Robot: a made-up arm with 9 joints. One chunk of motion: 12 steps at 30 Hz.
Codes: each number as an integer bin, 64 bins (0 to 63) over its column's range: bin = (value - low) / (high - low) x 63, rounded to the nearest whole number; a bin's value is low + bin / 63 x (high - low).
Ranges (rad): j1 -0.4..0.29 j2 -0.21..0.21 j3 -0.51..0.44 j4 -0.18..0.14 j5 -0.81..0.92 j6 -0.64..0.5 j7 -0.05..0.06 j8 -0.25..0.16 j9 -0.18..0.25
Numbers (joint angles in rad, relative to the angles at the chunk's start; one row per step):
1: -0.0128 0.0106 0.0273 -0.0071 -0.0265 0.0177 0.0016 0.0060 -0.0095
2: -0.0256 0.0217 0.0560 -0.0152 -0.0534 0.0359 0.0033 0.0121 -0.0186
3: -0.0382 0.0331 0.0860 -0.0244 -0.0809 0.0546 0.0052 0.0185 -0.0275
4: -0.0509 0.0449 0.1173 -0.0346 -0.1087 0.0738 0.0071 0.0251 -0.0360
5: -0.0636 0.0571 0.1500 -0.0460 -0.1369 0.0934 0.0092 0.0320 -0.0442
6: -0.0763 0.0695 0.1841 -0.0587 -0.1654 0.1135 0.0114 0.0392 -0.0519
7: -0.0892 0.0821 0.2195 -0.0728 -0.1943 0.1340 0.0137 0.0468 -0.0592
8: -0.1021 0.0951 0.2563 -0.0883 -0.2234 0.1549 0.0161 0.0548 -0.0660
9: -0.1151 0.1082 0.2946 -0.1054 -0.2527 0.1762 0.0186 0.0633 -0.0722
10: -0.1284 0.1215 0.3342 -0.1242 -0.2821 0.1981 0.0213 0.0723 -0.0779
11: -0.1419 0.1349 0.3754 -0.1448 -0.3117 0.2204 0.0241 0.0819 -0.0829
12: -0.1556 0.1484 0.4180 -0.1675 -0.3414 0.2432 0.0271 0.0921 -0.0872
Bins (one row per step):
1: 35 33 36 34 29 36 30 39 25
2: 34 35 38 32 28 37 31 40 24
3: 33 36 40 31 27 38 32 41 22
4: 32 38 42 29 26 39 33 42 21
5: 31 40 44 26 25 41 34 43 20
6: 30 42 46 24 23 42 35 44 19
7: 28 44 48 21 22 43 36 46 18
8: 27 46 51 18 21 44 38 47 17
9: 26 48 53 15 20 45 39 48 16
10: 25 50 56 11 19 46 41 50 15
11: 24 52 59 7 18 48 42 51 14
12: 22 54 62 2 17 49 44 53 14

